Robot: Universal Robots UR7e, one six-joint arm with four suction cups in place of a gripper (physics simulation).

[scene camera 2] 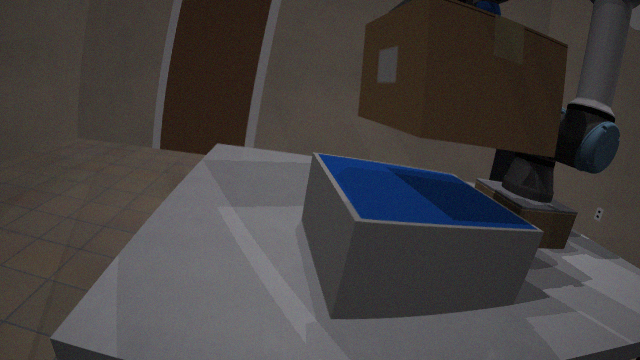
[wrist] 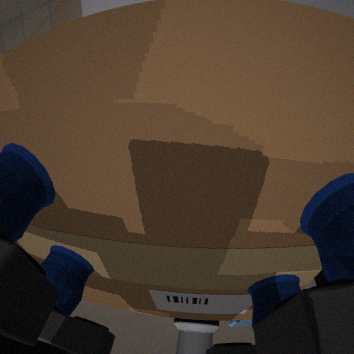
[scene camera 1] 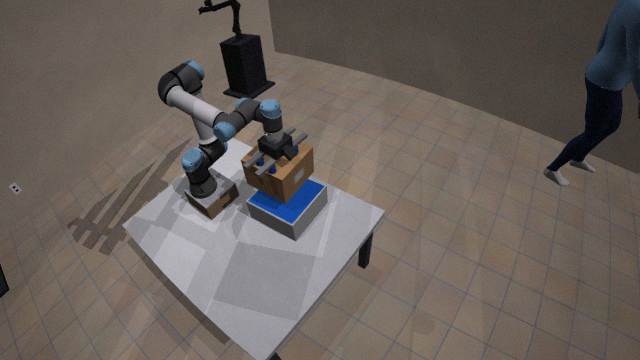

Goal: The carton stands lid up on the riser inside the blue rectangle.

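The brown carton point(scene camera 1: 268, 184) point(scene camera 2: 480, 95) point(wrist: 225, 60) hangs roughly level above the riser, its taped lid side up against the suction cups. A gap shows under it in scene camera 2. The grey riser point(scene camera 1: 272, 223) point(scene camera 2: 425, 270) stands on the table, its top covered by the blue rectangle point(scene camera 1: 306, 201) point(scene camera 2: 380, 196) inside a thin pale rim. The carton hides part of the rectangle in scene camera 1. My gripper point(scene camera 1: 276, 158) point(wrist: 175, 240) holds the carton with its blue cups on the lid. Its sides look about parallel to the riser's.
The pale table point(scene camera 1: 260, 280) point(scene camera 2: 175, 280) bears the riser and the arm's base box point(scene camera 1: 214, 205) point(scene camera 2: 552, 227). A black pedestal point(scene camera 1: 245, 65) with a dark arm stands behind. A person point(scene camera 1: 607, 95) is on the floor at the far right.
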